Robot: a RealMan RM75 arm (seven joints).
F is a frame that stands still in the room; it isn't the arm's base.
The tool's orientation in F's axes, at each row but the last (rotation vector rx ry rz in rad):
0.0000, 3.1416, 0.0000
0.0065, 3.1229, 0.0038
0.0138, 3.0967, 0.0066
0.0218, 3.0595, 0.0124
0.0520, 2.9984, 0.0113
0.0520, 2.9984, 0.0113
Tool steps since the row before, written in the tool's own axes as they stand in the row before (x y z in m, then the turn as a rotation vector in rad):
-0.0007, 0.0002, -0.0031, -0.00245, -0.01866, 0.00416
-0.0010, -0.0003, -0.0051, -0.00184, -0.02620, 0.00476
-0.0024, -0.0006, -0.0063, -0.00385, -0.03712, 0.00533
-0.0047, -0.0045, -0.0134, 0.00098, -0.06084, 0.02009
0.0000, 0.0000, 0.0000, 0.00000, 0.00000, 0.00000
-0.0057, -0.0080, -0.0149, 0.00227, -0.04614, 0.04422
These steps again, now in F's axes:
0.0007, 0.0002, 0.0031, 0.00245, -0.01866, -0.00416
0.0009, -0.0003, 0.0051, 0.00182, -0.02620, -0.00479
0.0021, -0.0006, 0.0064, 0.00376, -0.03713, -0.00532
0.0035, -0.0047, 0.0137, -0.00018, -0.06067, -0.02063
0.0000, 0.0000, 0.0000, 0.00000, 0.00000, 0.00000
0.0032, -0.0083, 0.0155, 0.00248, -0.04581, -0.04455

